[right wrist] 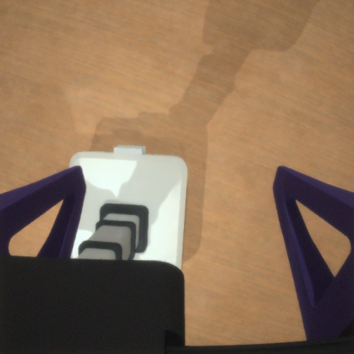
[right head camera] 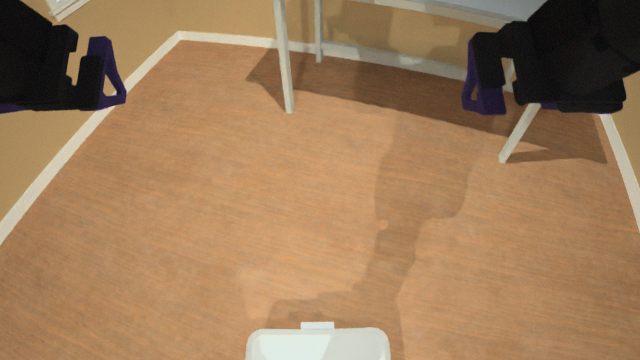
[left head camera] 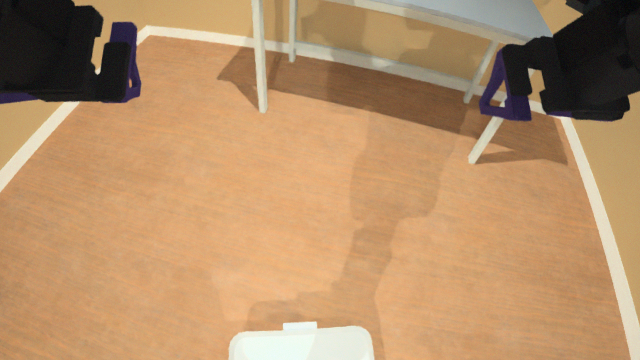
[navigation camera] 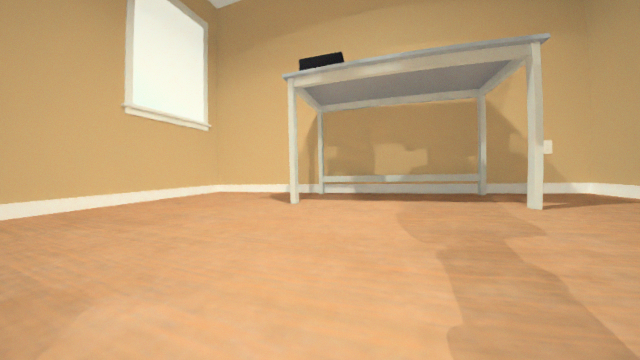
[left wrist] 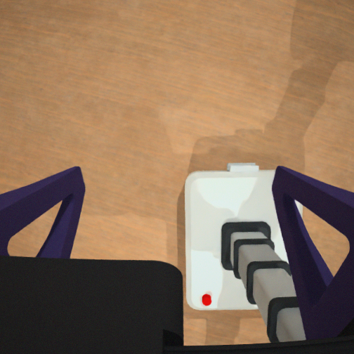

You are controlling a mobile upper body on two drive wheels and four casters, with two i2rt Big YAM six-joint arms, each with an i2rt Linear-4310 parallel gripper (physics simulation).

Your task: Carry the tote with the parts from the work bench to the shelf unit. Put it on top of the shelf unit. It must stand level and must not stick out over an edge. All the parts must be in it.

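Places are measured from the left arm's base along level axes (x ahead, y left, z up), in millimetres.
Pixels of known places: left gripper, fingertip midpoint: (right head camera: 87,98) (left head camera: 94,90); right gripper, fingertip midpoint: (right head camera: 504,102) (left head camera: 514,108).
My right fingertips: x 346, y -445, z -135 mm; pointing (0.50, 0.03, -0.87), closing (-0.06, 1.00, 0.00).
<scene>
Behind a point stands the place of what it marks.
The work bench (left head camera: 480,15) {x 1434, y -1085, z -496 mm} (right head camera: 480,5) {x 1437, y -963, z -496 mm} (navigation camera: 415,64) {x 1484, y -814, z -561 mm}, pale with slim white legs, stands ahead of me. A low black box (navigation camera: 321,61) {x 1676, y -262, z -438 mm} sits on its top near the left end in the navigation view; it may be the tote, but its inside and any parts are hidden. The shelf unit does not show in these views. My left gripper (left head camera: 72,97) {x 362, y 8, z -125 mm} (right head camera: 60,106) (left wrist: 178,176) is open and empty, off to the left of the bench in the head views. My right gripper (left head camera: 542,114) (right head camera: 525,107) {x 346, y -445, z -135 mm} (right wrist: 179,176) is open and empty, in front of the bench's right part in the picture.
My white base (left head camera: 300,347) {x 254, y -221, z -1150 mm} (right head camera: 317,347) {x 252, y -225, z -1150 mm} (left wrist: 207,250) (right wrist: 167,200) shows below, with a red button (left wrist: 206,300). Bench legs (left head camera: 261,65) {x 1734, y -56, z -1031 mm} (right head camera: 285,65) {x 1734, y -54, z -1022 mm} (navigation camera: 535,130) {x 1286, y -1372, z -991 mm} reach the floor. A window (navigation camera: 167,60) {x 2255, y 1271, z -24 mm} is in the left wall, and an outlet (navigation camera: 548,146) {x 1868, y -2206, z -1006 mm} is right of the bench.
</scene>
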